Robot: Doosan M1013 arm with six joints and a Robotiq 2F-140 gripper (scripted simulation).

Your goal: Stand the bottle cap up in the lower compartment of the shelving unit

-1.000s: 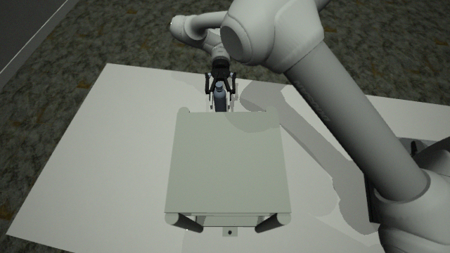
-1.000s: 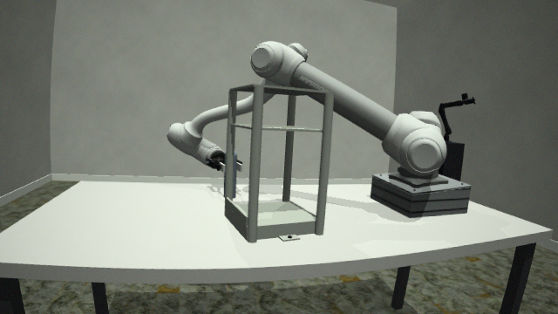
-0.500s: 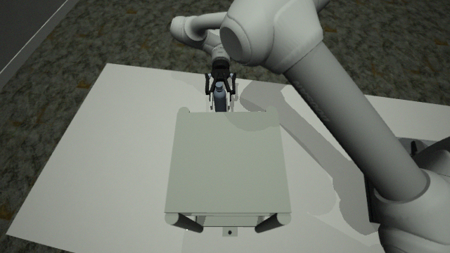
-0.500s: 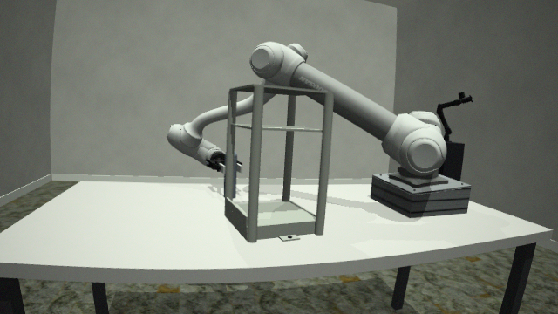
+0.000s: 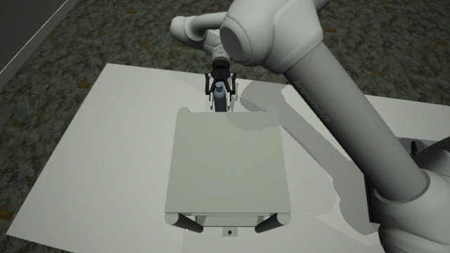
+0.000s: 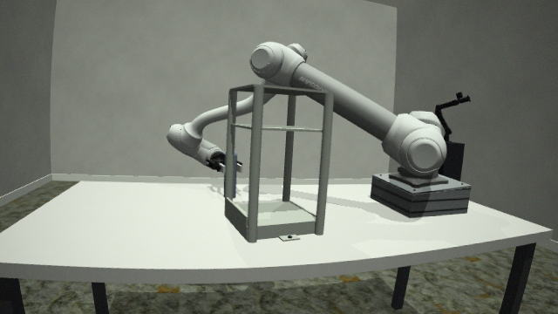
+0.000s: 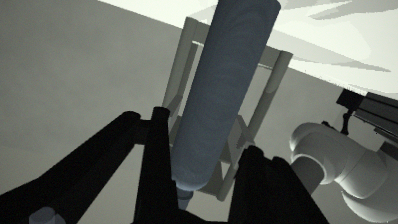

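The shelving unit lies 330 mm to the left of my hand, 80 mm above it and 70 mm behind it.
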